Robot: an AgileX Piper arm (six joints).
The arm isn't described. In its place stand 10 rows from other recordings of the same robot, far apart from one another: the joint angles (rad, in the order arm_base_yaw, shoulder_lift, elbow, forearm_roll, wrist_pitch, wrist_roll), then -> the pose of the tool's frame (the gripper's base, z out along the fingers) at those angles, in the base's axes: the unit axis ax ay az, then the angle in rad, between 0 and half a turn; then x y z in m.
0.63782 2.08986 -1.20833 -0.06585 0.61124 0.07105 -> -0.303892, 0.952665, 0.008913, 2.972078, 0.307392, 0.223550, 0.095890
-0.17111 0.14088 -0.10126 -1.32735 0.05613 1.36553 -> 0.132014, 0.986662, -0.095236, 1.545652, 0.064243, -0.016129, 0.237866
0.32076 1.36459 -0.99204 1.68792 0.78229 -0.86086 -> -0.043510, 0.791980, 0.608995, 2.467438, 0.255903, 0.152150, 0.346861
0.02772 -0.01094 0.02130 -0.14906 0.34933 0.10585 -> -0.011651, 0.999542, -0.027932, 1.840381, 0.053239, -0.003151, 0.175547
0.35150 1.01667 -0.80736 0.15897 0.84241 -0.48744 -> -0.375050, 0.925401, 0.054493, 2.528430, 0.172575, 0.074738, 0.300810
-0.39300 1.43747 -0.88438 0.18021 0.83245 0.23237 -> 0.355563, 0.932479, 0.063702, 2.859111, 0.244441, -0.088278, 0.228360
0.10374 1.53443 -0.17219 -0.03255 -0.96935 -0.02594 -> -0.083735, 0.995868, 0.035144, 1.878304, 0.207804, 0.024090, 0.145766
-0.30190 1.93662 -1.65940 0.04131 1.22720 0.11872 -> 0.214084, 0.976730, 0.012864, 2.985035, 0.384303, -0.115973, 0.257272
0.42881 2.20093 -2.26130 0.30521 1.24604 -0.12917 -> -0.257220, 0.947834, 0.188279, 2.726488, 0.428689, 0.224484, 0.309932
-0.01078 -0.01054 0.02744 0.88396 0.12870 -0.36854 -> 0.201879, 0.938269, 0.280886, 1.669113, 0.056432, 0.008423, 0.197134
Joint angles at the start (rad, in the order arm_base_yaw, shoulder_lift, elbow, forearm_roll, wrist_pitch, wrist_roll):
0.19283 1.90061 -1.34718 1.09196 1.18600 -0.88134
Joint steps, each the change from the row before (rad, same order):
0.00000 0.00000 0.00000 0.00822 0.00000 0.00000
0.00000 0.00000 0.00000 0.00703 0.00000 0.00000
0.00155 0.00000 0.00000 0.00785 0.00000 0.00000
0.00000 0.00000 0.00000 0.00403 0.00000 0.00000
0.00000 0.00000 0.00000 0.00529 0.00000 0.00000
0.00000 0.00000 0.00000 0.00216 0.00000 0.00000
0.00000 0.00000 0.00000 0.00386 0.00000 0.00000
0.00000 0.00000 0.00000 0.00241 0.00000 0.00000
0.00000 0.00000 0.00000 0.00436 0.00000 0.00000
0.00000 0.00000 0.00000 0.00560 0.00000 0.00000
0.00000 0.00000 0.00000 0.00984 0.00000 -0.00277
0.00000 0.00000 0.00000 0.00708 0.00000 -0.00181
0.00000 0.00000 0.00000 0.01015 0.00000 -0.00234
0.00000 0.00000 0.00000 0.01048 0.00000 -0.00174
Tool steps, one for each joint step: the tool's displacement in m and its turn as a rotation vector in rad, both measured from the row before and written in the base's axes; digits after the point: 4 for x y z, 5 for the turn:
0.0002 0.0004 0.0006 0.00721 0.00141 -0.00370
0.0002 0.0003 0.0005 0.00616 0.00120 -0.00316
0.0000 0.0009 0.0005 0.00688 0.00135 -0.00198
0.0001 0.0002 0.0003 0.00353 0.00070 -0.00181
0.0001 0.0002 0.0004 0.00464 0.00091 -0.00238
0.0001 0.0001 0.0001 0.00189 0.00037 -0.00097
0.0001 0.0002 0.0003 0.00338 0.00067 -0.00174
0.0001 0.0001 0.0002 0.00211 0.00042 -0.00108
0.0001 0.0002 0.0003 0.00382 0.00075 -0.00196
0.0002 0.0002 0.0004 0.00491 0.00097 -0.00252
0.0003 0.0004 0.0007 0.00863 -0.00069 -0.00301
0.0002 0.0003 0.0005 0.00620 -0.00034 -0.00227
0.0003 0.0004 0.0007 0.00889 -0.00028 -0.00340
0.0003 0.0004 0.0007 0.00917 0.00029 -0.00386

